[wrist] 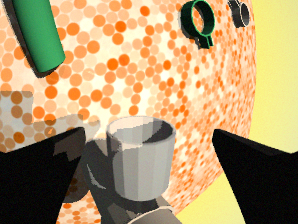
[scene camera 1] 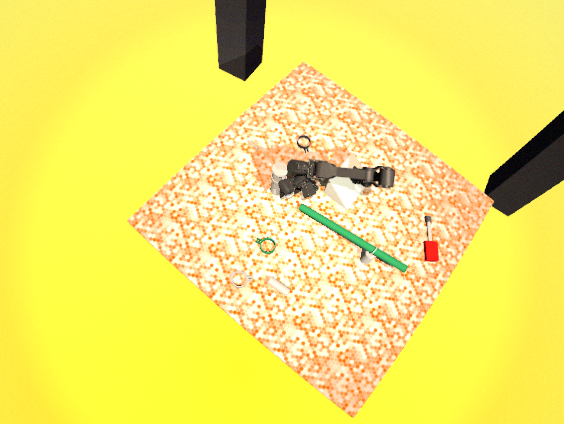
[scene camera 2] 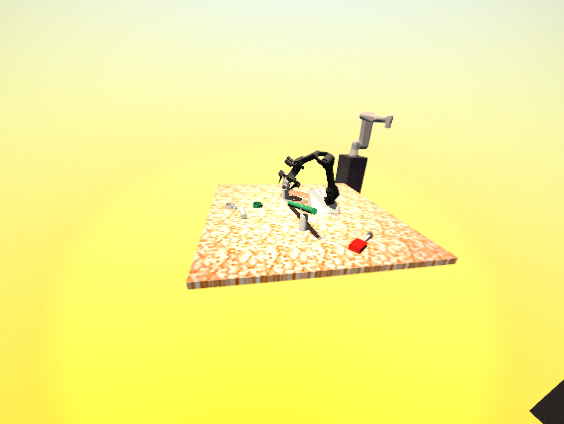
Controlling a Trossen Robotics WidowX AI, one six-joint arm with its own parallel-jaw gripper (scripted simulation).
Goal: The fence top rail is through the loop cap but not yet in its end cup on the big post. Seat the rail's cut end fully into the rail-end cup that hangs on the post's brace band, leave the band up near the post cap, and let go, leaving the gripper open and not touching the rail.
My gripper [wrist: 150, 135] is open, holding nothing. Further things: a green top rail [scene camera 1: 332, 225] and a rail-end cup [wrist: 140, 149].
